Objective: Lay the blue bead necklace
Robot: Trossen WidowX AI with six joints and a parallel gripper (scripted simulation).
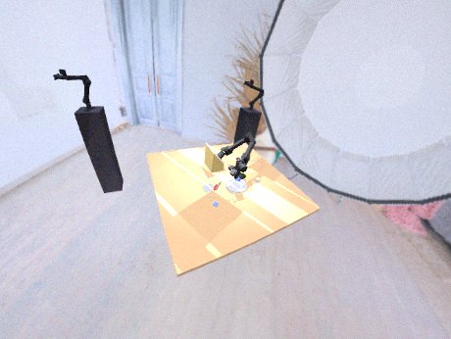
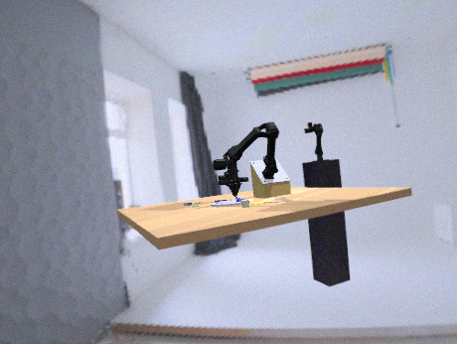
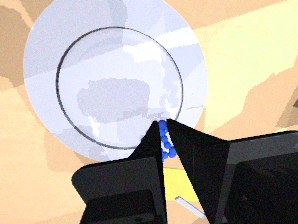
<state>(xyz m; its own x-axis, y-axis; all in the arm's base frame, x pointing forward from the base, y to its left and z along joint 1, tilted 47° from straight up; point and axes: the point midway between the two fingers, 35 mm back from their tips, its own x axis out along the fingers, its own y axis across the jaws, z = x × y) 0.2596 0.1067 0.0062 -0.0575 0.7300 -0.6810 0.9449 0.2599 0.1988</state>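
My gripper tip is now 4 cm short of the round bead board, 1 cm to the left of it and 3 cm above it. The rest, counted from my gripper tip: yellow flat piece 9 cm behind, 15 cm to the left, 4 cm below; red-and-grey object 2 cm ahead, 19 cm to the right, 3 cm below; white cylinder 4 cm ahead, 23 cm to the left, 2 cm below.
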